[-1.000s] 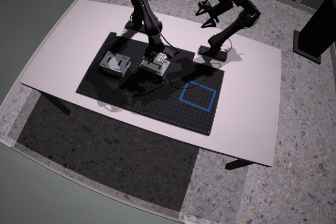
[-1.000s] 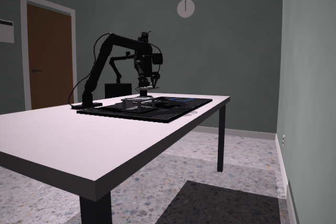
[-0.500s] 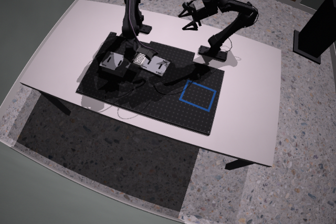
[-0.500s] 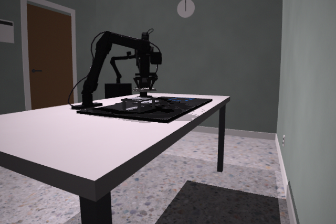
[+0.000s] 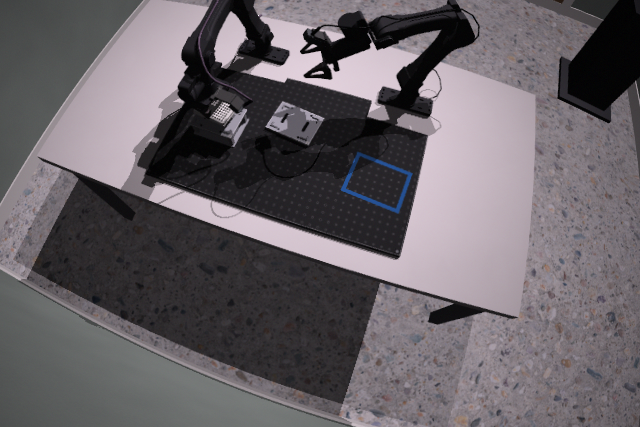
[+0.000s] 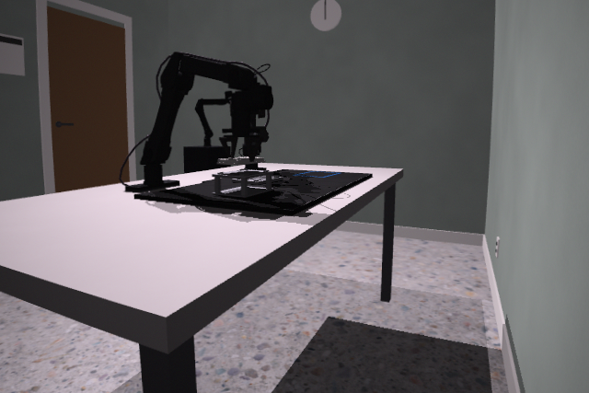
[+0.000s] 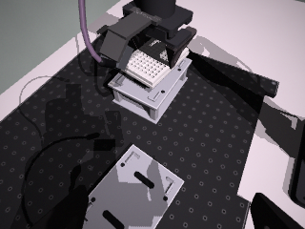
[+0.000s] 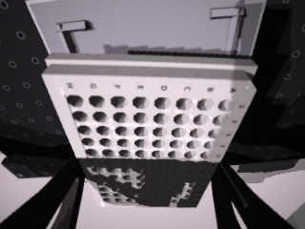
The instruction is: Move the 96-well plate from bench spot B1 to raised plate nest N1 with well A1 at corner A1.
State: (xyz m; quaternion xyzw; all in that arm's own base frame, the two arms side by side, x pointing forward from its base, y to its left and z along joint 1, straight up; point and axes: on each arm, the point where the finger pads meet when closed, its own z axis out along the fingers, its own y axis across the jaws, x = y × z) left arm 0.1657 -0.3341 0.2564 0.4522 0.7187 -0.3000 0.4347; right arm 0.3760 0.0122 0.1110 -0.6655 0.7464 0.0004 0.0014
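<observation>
My right gripper is now 10 mm short of the grey plate nest, 10 mm to the right of it and 50 mm above it. Round my right hand: 96-well plate (10 mm below).
</observation>
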